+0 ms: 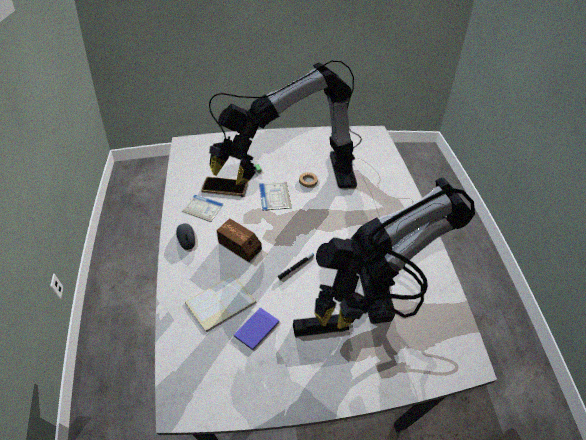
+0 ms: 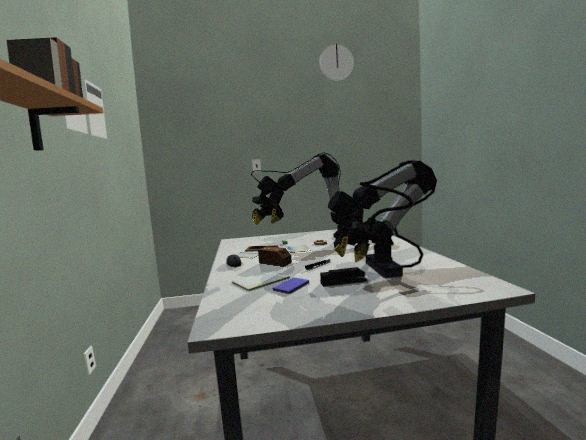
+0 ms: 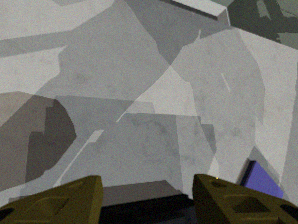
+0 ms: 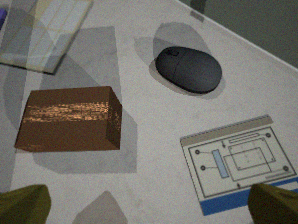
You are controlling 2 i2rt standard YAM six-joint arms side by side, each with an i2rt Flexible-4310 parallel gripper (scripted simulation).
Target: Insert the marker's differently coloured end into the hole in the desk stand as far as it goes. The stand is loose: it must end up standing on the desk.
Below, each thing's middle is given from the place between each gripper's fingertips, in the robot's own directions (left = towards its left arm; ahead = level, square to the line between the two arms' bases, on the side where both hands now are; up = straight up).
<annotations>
I see my left gripper (image 1: 330, 327) 1 cm short of the long black block (image 1: 308, 326), 4 cm to the left of it and 8 cm above it. From my left hand the other things lie so: dark mouse (image 4: 195, 71): 40 cm ahead, 38 cm to the right, 8 cm below; brown desk stand (image 1: 235, 237): 23 cm ahead, 35 cm to the right, 7 cm below.
My right gripper (image 1: 225, 180) is now 150 mm to the right of the brown desk stand, 130 mm above it and 30 mm past it. From my right hand the other things lie so: long black block (450 mm to the left, 250 mm behind, 140 mm below); then dark mouse (140 mm below, 140 mm ahead, 110 mm to the left).
</annotations>
